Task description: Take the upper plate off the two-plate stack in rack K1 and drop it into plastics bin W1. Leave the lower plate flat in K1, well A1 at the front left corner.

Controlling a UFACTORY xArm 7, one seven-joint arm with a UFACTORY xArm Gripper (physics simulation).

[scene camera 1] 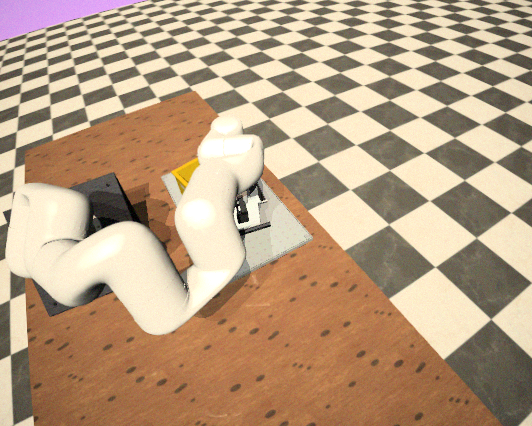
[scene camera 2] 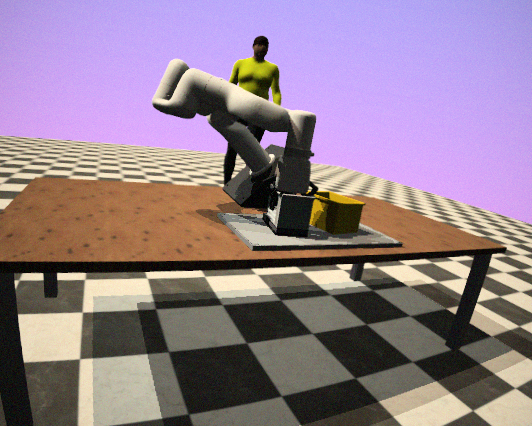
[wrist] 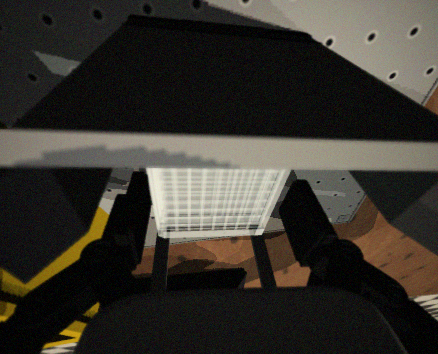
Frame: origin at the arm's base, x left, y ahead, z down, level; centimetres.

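Where they show: gripper, fingertip midpoint: (scene camera 1: 239,210) (wrist: 220,192); arm's base, origin of the base link: (scene camera 2: 263,166).
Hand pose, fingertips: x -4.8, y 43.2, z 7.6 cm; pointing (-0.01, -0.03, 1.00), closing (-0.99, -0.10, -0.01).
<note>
Things, the pixels of their top centre, and the offset from my fingertips. "spot": a spot on its surface instead. Level surfaces: height alone.
- pale translucent plate, middle of its top: (wrist: 219,182) (scene camera 1: 242,210) dy +0.7, dx +0.1, dz +0.1 cm
- tall box-like unit, middle of its top: (wrist: 234,318) (scene camera 1: 236,194) (scene camera 2: 290,189) dy +0.0, dx +0.1, dz -6.6 cm
- yellow bin W1, middle of its top: (scene camera 1: 203,168) (scene camera 2: 333,196) dy -5.1, dx +18.1, dz -4.6 cm
- perforated grey baseplate, surface spot: (wrist: 350,57) spot: dy +6.1, dx -8.4, dz +5.3 cm
- brown table, its level: dz +6.6 cm
A pale translucent plate (wrist: 215,200) with a grid shows between the fingers in the wrist view. Its far part is hidden behind a pale rim, and I cannot tell the two plates of the stack apart. My gripper (wrist: 220,192) is open, with one black finger on each side of the plate and nothing held. In scene camera 2 my fingers are largely hidden behind a tall box-like unit (scene camera 2: 296,212) with a pale face and black base. I cannot tell whether this unit is rack K1. The yellow bin W1 (scene camera 1: 185,172) (scene camera 2: 345,215) (wrist: 62,266) stands beside it.
A perforated grey baseplate (scene camera 1: 287,237) (scene camera 2: 242,235) (wrist: 350,57) lies under the unit and bin on the brown table (scene camera 1: 300,345) (scene camera 2: 115,225). The arm covers much of the work area in scene camera 1. A person (scene camera 2: 256,77) in a yellow-green top stands behind the table.
</note>
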